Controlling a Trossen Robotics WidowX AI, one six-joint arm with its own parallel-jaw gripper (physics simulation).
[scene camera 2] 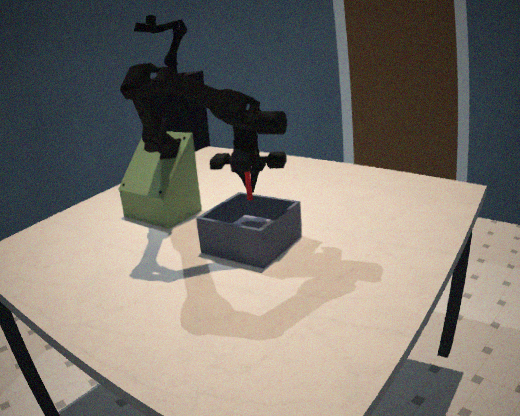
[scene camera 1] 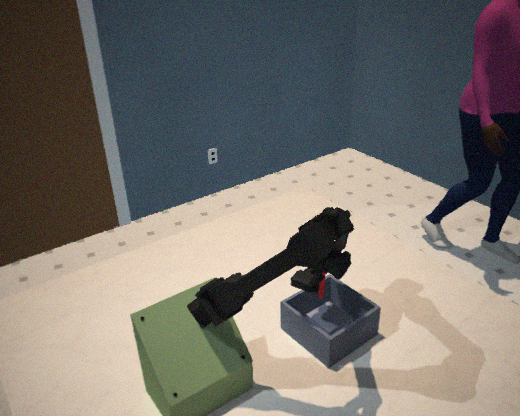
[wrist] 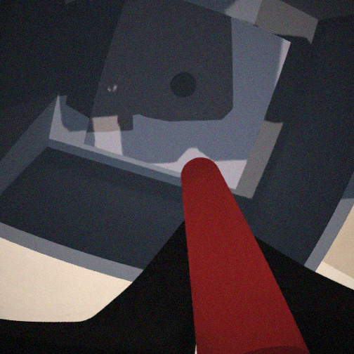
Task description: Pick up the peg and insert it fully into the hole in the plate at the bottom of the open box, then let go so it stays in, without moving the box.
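Seen in the pictures: gripper, fingertip midpoint: [scene camera 2: 251,192] [scene camera 1: 315,291]; arm's base, origin of the base link: [scene camera 2: 170,149] [scene camera 1: 204,309].
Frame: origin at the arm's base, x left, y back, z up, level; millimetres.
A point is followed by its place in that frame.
The red peg [scene camera 1: 321,287] {x -97, y -309, z -56 mm} [scene camera 2: 249,186] {x -98, y -318, z -56 mm} [wrist: 227,250] is held by my gripper [scene camera 2: 250,184] {x -78, y -310, z -81 mm}, which is shut on it. The peg points down, close to upright, with its lower end at about the rim height of the open box [scene camera 1: 306,325] {x -119, y -227, z -122 mm} [scene camera 2: 230,242] {x -213, y -319, z -157 mm} [wrist: 75,195], over its inside. The plate [wrist: 250,70] lies at the bottom of the box, partly in the arm's shadow. Its round hole [wrist: 183,84] shows in the wrist view, above the peg's tip in the picture, so peg and hole do not line up in that view.
A green wedge-shaped block [scene camera 1: 185,360] {x -46, y 98, z -61 mm} [scene camera 2: 160,200] {x -111, y -27, z -121 mm} stands on the table [scene camera 1: 75,350] {x 321, y 218, z -208 mm} [scene camera 2: 325,350] {x -460, y -654, z -208 mm} under the arm's base, beside the box. The box walls surround the plate. A person [scene camera 1: 495,125] in a pink top is beyond the table in scene camera 1.
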